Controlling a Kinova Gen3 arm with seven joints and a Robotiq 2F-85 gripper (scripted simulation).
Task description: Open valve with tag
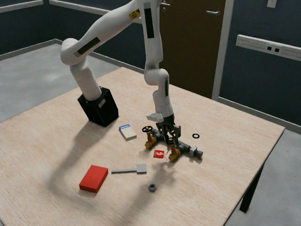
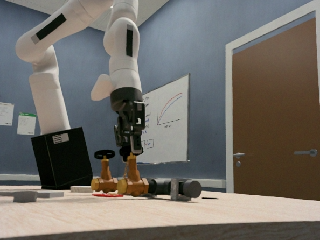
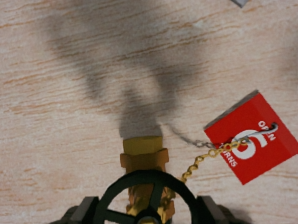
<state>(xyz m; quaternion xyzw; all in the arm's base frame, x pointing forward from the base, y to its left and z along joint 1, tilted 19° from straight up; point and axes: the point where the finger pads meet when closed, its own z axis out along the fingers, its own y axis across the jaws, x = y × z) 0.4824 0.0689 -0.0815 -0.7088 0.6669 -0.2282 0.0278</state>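
Now: hand 10 cm above the red tag, 6 cm past it and 3 cm to the left of it. Also, from my hand: red block (35 cm to the right, 13 cm behind, 8 cm below); white card box (29 cm behind, 9 cm below, 3 cm to the right); grey t-shaped tool (19 cm to the right, 9 cm below, 6 cm behind).
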